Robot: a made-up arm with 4 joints.
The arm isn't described. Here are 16 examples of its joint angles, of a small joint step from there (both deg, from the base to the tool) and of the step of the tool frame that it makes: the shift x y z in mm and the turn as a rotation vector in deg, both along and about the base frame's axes.
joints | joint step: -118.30 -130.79 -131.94 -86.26 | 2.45 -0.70 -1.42 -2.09
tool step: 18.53 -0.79 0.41 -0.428 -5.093 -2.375
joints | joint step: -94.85 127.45 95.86 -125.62 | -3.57 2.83 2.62 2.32
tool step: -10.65 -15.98 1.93 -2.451 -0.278 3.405
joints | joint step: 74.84 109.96 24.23 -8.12 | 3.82 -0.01 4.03 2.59
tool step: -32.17 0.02 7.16 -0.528 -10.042 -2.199
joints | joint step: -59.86 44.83 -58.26 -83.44 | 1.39 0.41 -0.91 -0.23
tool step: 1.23 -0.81 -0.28 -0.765 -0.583 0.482
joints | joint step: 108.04 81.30 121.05 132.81 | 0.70 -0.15 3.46 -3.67
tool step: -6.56 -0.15 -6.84 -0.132 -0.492 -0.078
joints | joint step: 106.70 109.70 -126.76 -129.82 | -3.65 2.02 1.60 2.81
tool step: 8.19 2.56 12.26 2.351 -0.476 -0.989
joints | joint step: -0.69 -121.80 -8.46 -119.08 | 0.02 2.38 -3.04 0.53
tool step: 2.50 3.63 2.39 1.250 -2.180 -2.395
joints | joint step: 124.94 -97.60 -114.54 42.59 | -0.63 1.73 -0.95 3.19
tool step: 1.38 0.76 -8.41 1.573 2.855 0.767
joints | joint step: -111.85 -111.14 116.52 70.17 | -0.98 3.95 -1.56 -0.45
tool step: 4.11 4.03 9.45 -3.904 -0.919 0.891
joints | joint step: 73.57 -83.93 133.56 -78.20 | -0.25 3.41 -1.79 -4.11
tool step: -0.13 14.79 -17.54 3.038 -5.597 -1.736
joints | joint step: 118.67 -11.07 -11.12 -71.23 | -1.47 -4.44 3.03 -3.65
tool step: 4.47 -7.75 -10.60 -3.640 1.327 -2.613
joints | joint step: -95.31 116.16 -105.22 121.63 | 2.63 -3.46 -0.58 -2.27
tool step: 6.24 5.97 8.55 3.368 -0.034 -1.417
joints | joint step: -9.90 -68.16 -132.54 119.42 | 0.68 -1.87 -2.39 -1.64
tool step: -2.74 -3.69 -3.96 -1.108 -4.445 2.082
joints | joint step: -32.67 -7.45 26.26 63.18 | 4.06 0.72 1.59 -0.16
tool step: -4.04 2.34 -3.83 0.854 -3.883 -1.343
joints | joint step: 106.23 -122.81 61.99 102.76 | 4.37 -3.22 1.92 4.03
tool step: -0.81 -1.90 8.44 -1.989 0.541 -4.206
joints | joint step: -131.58 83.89 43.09 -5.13 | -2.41 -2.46 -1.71 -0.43
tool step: -8.13 8.76 13.89 1.991 4.532 -1.470
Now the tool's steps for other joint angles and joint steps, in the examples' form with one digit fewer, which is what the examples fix.
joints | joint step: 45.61 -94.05 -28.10 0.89 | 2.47 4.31 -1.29 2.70
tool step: -4.6 10.0 -4.0 3.11 -1.06 -2.98
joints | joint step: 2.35 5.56 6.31 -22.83 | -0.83 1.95 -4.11 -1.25
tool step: 5.7 -3.9 -8.5 -5.26 1.44 -2.13
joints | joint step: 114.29 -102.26 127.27 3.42 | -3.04 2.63 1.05 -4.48
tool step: -6.3 3.1 -2.8 2.17 -0.33 1.62
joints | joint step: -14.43 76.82 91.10 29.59 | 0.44 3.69 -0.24 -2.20
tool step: 12.6 -6.2 0.8 -1.37 1.95 -3.46
